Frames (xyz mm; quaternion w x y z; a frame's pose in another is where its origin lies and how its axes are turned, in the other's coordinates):
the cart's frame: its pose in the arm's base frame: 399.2 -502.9 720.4 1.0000 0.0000 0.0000 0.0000
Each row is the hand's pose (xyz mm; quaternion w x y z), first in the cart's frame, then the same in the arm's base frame.
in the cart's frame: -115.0 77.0 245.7 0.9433 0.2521 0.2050 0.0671
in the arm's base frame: 284.2 -425.9 966.1 0.9433 0.2521 0.2050 0.0671
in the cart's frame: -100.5 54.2 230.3 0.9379 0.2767 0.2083 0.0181
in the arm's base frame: 298.7 -448.7 950.7 0.9379 0.2767 0.2083 0.0181
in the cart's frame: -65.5 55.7 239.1 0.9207 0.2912 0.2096 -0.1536
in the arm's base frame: 333.7 -447.2 959.5 0.9207 0.2912 0.2096 -0.1536
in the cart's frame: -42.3 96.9 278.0 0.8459 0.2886 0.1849 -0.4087
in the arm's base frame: 356.9 -406.0 998.4 0.8459 0.2886 0.1849 -0.4087
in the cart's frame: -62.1 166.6 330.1 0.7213 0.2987 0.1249 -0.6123
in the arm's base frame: 337.1 -336.3 1050.5 0.7213 0.2987 0.1249 -0.6123
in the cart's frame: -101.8 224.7 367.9 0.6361 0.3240 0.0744 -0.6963
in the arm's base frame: 297.4 -278.2 1088.3 0.6361 0.3240 0.0744 -0.6963
